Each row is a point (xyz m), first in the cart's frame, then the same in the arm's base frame.
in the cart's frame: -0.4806 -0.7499 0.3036
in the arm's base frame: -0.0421 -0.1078 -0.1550
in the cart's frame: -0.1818 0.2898 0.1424
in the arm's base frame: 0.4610 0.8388 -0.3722
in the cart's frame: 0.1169 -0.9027 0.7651
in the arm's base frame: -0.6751 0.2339 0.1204
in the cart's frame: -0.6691 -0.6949 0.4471
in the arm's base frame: -0.0859 -0.1615 -0.3881
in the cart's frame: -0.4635 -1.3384 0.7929
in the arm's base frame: -0.7201 -0.4581 -0.0953
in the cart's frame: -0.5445 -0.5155 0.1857
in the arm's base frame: 0.1789 0.0086 -0.2578
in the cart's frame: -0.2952 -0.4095 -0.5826
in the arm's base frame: 0.8079 0.1165 0.2486
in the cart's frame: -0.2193 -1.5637 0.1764
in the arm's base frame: -0.3632 -0.5777 0.4952
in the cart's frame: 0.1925 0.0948 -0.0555
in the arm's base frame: 0.4365 0.8955 0.0899
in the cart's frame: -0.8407 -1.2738 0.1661
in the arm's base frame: -0.0483 -0.7547 -0.0877
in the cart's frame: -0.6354 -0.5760 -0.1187
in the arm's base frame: 0.4385 -0.1463 -0.1428
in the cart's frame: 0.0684 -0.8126 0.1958
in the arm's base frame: -0.1364 0.1747 0.3227
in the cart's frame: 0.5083 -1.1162 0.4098
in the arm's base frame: -0.5783 0.2609 0.6816
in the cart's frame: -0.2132 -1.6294 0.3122
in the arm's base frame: -0.5093 -0.6004 0.4648
